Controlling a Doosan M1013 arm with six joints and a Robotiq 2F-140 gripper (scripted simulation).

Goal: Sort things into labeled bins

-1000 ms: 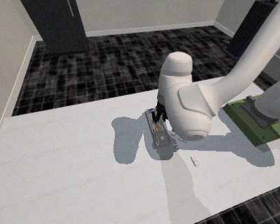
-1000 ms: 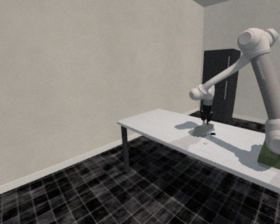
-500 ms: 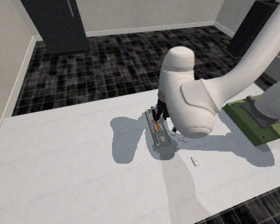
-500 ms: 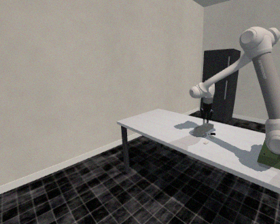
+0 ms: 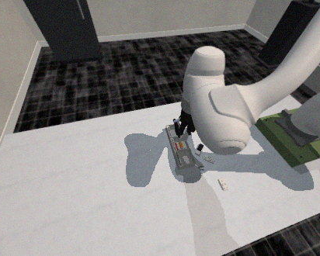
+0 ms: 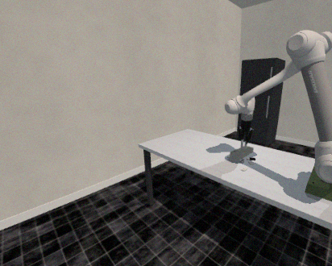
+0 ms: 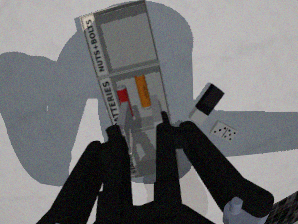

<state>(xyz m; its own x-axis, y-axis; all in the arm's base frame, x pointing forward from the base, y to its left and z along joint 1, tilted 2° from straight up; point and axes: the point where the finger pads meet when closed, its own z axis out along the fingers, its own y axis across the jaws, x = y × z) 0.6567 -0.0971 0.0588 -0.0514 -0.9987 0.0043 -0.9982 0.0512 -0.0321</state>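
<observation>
The grey piece is 14 cm to the left of my hand, 9 cm below it and 6 cm behind it. The rest, counted from my hand: red battery 9 cm below, 3 cm ahead, 1 cm to the left; orange battery 9 cm below; grey bin tray 8 cm below, 1 cm ahead.
</observation>
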